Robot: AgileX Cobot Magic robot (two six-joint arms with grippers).
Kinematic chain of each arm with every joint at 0, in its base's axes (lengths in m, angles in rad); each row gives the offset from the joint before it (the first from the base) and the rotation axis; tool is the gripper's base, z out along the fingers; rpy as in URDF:
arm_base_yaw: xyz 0 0 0.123 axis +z
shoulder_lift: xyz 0 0 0 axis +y
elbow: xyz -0.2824 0 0.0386 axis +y
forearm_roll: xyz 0.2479 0 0.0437 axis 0.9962 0 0.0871
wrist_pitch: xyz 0 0 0 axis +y
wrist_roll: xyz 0.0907 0 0.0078 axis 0.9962 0 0.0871
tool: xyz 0 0 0 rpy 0 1.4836 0
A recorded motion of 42 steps. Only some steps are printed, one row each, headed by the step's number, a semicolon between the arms.
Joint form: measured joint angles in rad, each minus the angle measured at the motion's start. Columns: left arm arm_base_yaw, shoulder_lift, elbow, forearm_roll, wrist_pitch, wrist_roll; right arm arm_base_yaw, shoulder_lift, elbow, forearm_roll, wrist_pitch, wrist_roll.
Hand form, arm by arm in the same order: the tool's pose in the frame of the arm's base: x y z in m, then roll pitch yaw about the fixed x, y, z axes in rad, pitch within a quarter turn. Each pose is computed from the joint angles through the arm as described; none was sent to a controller.
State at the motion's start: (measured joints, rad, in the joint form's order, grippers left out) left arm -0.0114 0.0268 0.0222 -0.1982 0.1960 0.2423; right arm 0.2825 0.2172 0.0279 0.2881 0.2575 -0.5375
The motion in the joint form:
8: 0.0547 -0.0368 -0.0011 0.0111 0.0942 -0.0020; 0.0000 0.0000 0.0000 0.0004 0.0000 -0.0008
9: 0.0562 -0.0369 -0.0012 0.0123 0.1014 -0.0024; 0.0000 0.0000 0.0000 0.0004 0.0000 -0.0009
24: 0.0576 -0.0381 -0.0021 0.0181 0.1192 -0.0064; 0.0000 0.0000 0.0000 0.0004 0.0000 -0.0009
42: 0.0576 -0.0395 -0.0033 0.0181 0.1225 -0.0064; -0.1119 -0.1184 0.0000 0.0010 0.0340 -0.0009
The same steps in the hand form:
8: 0.0547 -0.0025 0.1807 2.9122 1.3561 2.8959; 0.0625 0.0251 0.1679 -2.6558 1.1101 -2.2475
9: 0.0545 -0.0025 0.1801 2.9172 1.3492 2.9011; 0.0625 0.0251 0.1679 -2.6556 1.1100 -2.2473
24: 0.0541 -0.0026 0.1789 2.9272 1.3336 2.9104; 0.0625 0.0251 0.1679 -2.6556 1.1100 -2.2473
42: 0.0539 -0.0026 0.1791 2.9278 1.3330 2.9103; 0.0582 0.0176 0.1727 -2.5291 1.1781 -2.2344

